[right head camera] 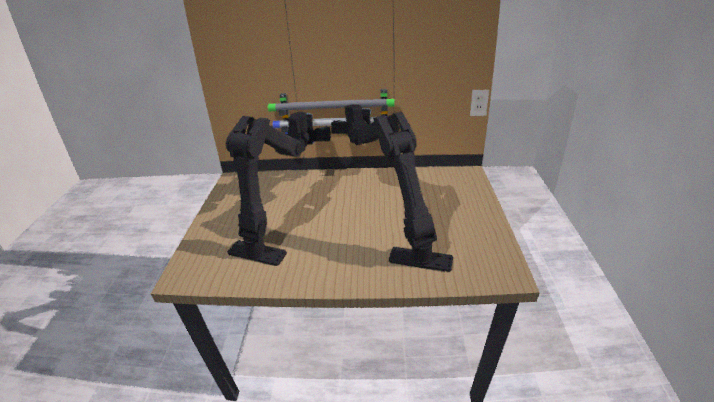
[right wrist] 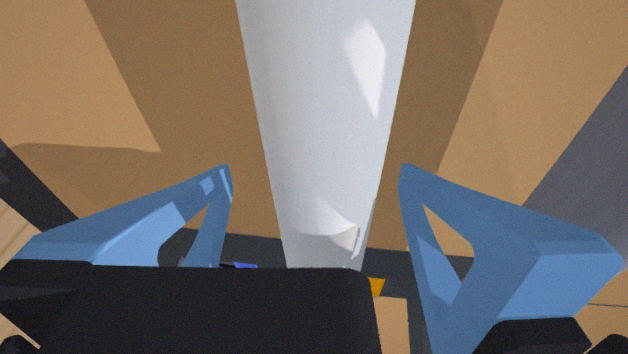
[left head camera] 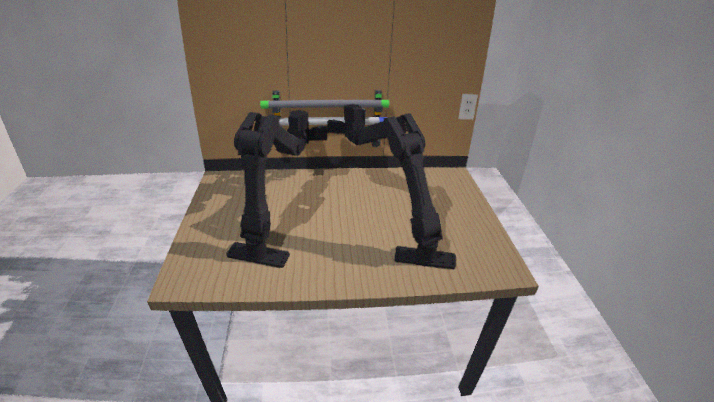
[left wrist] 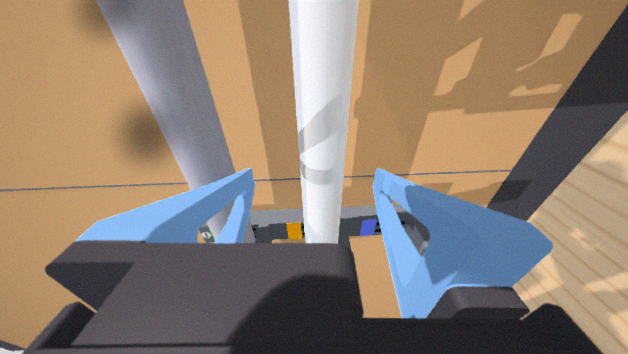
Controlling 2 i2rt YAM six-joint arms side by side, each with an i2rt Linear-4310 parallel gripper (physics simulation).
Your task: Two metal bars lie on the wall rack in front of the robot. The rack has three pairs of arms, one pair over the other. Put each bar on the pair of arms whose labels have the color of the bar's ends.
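Where they show: left gripper, fingertip midpoint: [left wrist: 313, 177]; right gripper, fingertip midpoint: [right head camera: 365, 119]; left arm's base, origin of the base link: [right head camera: 256, 253] [left head camera: 257, 255]; right arm's base, origin of the base link: [right head camera: 420, 260] [left head camera: 425, 258].
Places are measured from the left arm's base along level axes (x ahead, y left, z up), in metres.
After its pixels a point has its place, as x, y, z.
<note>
The grey bar [left head camera: 310, 104] @[0.539, -0.024, 0.322] [right head camera: 320, 105] @[0.545, -0.041, 0.322] [left wrist: 155, 75] @[0.543, -0.039, 0.318] [right wrist: 595, 165] @[0.590, -0.159, 0.305] with green ends lies level at the top pair of rack arms, by the green labels [left head camera: 276, 96] [right head camera: 384, 94]. The white bar [left head camera: 325, 121] @[0.556, -0.080, 0.248] [right head camera: 325, 122] @[0.549, -0.054, 0.248] [left wrist: 325, 75] @[0.543, -0.037, 0.244] [right wrist: 320, 100] @[0.575, -0.145, 0.245] has blue ends [left head camera: 382, 120] @[0.622, -0.302, 0.251] [right head camera: 276, 124] @[0.491, 0.141, 0.250] and lies lower, near the orange labels [left wrist: 294, 230] [right wrist: 376, 286]. Blue labels [left wrist: 368, 227] [right wrist: 245, 265] sit below these. My left gripper [left wrist: 313, 177] @[0.528, 0.020, 0.251] and right gripper [right wrist: 316, 167] @[0.641, -0.197, 0.237] are open, with the white bar running between each one's spread fingers, ungripped. The arms partly hide the lower rack in the head views.
The wooden table [left head camera: 345, 280] @[-0.038, -0.301, 0.000] [right head camera: 345, 285] @[-0.052, -0.337, 0.000] carries both arm bases. The brown wall panel [left head camera: 340, 45] @[0.624, -0.121, 0.542] [right head camera: 345, 45] @[0.627, -0.132, 0.545] stands behind the rack, with a black strip [left head camera: 435, 161] @[0.747, -0.546, 0.031] [right head camera: 440, 160] @[0.737, -0.509, 0.031] along its foot. The grey bar is close above the grippers.
</note>
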